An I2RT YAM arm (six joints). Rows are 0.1 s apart.
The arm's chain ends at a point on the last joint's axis. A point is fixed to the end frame.
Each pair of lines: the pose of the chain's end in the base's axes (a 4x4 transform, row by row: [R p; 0 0 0 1], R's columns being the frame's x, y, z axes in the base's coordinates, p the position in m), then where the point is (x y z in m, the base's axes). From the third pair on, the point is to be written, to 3 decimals.
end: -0.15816 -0.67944 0.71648 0.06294; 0.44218 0.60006 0.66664 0.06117; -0.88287 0.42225 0.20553 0.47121; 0 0 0 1
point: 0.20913 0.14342 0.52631
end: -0.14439 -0.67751 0.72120 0.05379; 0.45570 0.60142 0.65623 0.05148; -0.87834 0.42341 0.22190 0.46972; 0 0 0 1
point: 0.20024 0.13144 0.52743
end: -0.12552 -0.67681 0.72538 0.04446; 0.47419 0.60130 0.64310 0.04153; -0.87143 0.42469 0.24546 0.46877; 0 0 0 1
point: 0.191 0.119 0.530
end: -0.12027 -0.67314 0.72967 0.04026; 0.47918 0.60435 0.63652 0.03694; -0.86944 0.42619 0.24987 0.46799; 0 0 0 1
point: 0.187 0.113 0.530
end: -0.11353 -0.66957 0.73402 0.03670; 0.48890 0.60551 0.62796 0.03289; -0.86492 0.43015 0.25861 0.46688; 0 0 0 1
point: 0.184 0.107 0.530
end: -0.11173 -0.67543 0.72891 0.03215; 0.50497 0.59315 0.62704 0.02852; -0.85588 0.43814 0.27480 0.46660; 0 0 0 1
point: 0.179 0.102 0.532
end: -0.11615 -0.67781 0.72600 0.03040; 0.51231 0.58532 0.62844 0.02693; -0.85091 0.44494 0.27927 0.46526; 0 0 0 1
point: 0.177 0.101 0.531
